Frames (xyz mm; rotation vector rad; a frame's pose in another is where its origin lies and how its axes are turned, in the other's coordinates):
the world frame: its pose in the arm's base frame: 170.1 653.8 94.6 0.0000 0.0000 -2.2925
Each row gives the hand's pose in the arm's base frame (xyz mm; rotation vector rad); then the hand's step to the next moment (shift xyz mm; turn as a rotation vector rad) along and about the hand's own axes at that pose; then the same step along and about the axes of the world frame.
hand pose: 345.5 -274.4 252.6 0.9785 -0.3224 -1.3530
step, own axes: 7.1 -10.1 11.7 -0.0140 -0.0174 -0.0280
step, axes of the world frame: 16.4 -3.2 -3.0 -0.0223 -0.0133 -0.0247
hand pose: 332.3 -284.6 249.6 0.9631 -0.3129 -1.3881
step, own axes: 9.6 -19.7 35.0 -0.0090 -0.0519 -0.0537
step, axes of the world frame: 38.8 -13.6 3.6 -0.0261 -0.0227 -0.0668
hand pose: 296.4 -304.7 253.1 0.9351 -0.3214 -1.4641
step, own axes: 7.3 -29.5 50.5 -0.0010 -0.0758 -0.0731
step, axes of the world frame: 50.9 -28.6 8.5 -0.0270 -0.0260 -0.0984
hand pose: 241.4 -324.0 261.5 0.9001 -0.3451 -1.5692
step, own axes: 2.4 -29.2 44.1 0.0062 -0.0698 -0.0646
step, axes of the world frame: 39.9 -33.8 8.3 -0.0182 -0.0203 -0.0913
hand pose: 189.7 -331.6 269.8 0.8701 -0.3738 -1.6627
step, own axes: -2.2 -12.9 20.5 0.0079 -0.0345 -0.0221
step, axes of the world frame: 14.3 -18.7 6.1 0.0007 -0.0112 -0.0402
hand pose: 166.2 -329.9 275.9 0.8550 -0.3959 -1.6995
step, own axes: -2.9 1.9 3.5 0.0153 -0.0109 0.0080
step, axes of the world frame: -0.6 -1.7 4.6 0.0190 -0.0030 -0.0068
